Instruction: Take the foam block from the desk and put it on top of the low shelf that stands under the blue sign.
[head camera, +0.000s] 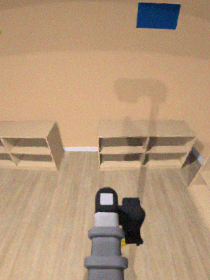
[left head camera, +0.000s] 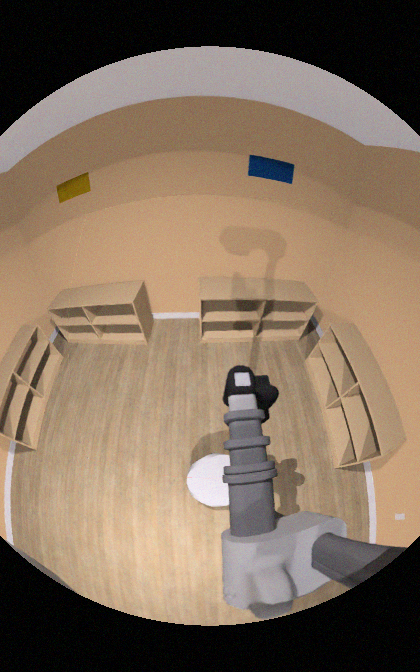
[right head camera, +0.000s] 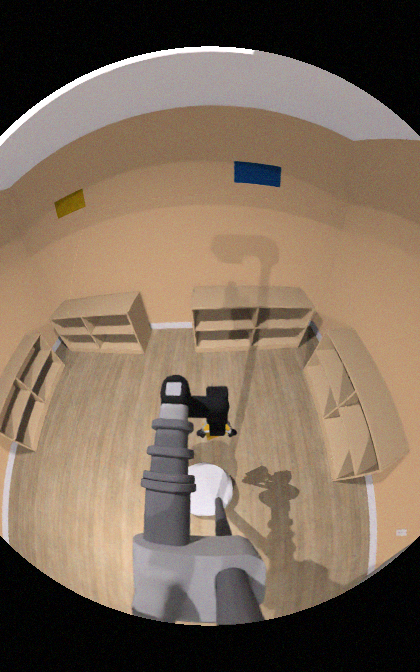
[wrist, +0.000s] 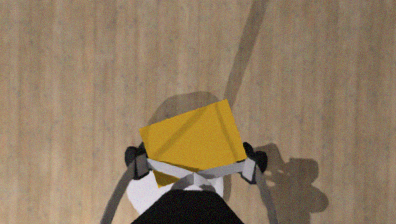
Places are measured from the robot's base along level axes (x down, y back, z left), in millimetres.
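Pixels of known places: gripper, fingertip midpoint: (head camera: 125, 243) (wrist: 195, 153).
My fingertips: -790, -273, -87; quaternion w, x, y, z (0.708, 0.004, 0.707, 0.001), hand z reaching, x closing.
Note:
For each thing: its top centre in the pictures, then the offset to it from my fingertips, as dx, dy, dz. Level surfaces: height alone.
- yellow foam block at its top centre: (wrist: 192, 143) -48, -20, +2
- low shelf at its surface level: dx +208
- blue sign at its top centre: (head camera: 159, 3) -1034, -1523, -403
The yellow foam block (wrist: 195, 132) (right head camera: 212, 437) is held between the two fingertips of my gripper (wrist: 195, 153) (right head camera: 217, 432), turned slightly askew, above the floor. A small yellow part of the block also shows in the head camera view (head camera: 124, 243). The low shelf (head camera: 170, 129) (left head camera: 290, 290) (right head camera: 290, 299) stands against the wall ahead, slightly right of centre, under the blue sign (head camera: 158, 16) (left head camera: 271, 169) (right head camera: 257, 174). Its bare top board faces up. The gripper is apart from the shelf, on the near side of it. The desk does not show in these views.
Another low shelf (head camera: 30, 129) (left head camera: 100, 295) (right head camera: 95, 305) stands left of it, near the yellow sign (left head camera: 74, 187) (right head camera: 70, 203). A shelf (left head camera: 367, 385) (right head camera: 372, 395) lines the right wall, another (left head camera: 17, 345) the left. My round white base (left head camera: 207, 480) (right head camera: 210, 490) is below the arm.

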